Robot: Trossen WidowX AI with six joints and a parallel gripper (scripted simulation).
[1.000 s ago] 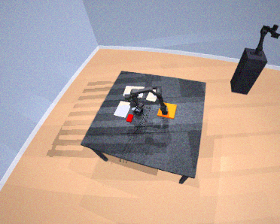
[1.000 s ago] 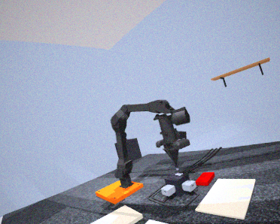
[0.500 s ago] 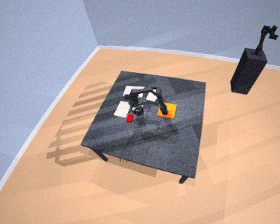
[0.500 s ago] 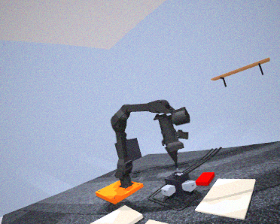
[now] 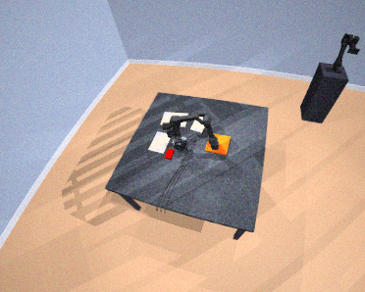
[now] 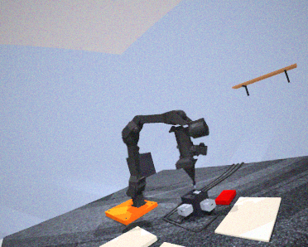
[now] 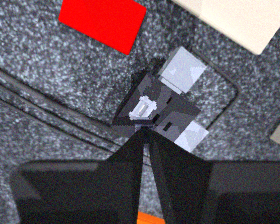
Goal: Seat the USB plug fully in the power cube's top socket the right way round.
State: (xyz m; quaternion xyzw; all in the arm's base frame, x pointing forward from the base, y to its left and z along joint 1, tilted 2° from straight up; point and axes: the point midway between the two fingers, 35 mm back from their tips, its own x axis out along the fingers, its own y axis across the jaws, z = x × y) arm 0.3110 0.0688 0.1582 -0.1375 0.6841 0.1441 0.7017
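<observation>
Now: the USB plug 2 cm below my gripper tip. The rest, counted from my gripper tip: red block: 8 cm ahead, 9 cm to the left, 13 cm below; sheet: 21 cm ahead, 2 cm to the right, 13 cm below; USB socket: 7 cm below.
</observation>
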